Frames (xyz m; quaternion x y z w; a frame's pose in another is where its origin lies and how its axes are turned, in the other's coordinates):
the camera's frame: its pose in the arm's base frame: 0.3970 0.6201 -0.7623 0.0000 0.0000 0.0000 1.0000
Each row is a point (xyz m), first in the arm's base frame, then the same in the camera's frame.
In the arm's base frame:
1: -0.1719 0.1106 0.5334
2: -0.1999 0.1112 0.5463
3: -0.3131 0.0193 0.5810
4: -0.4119 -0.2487 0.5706
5: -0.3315 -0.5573 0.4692
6: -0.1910 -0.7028 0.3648
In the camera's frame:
1: -0.5689 -0.5095 1.2957
2: -0.5969 -0.5089 1.3086
3: -0.7101 -0.6008 1.3433
4: -0.8089 -0.8688 1.3329
5: -0.7285 -1.1774 1.2315
6: -0.5880 -1.3229 1.1271

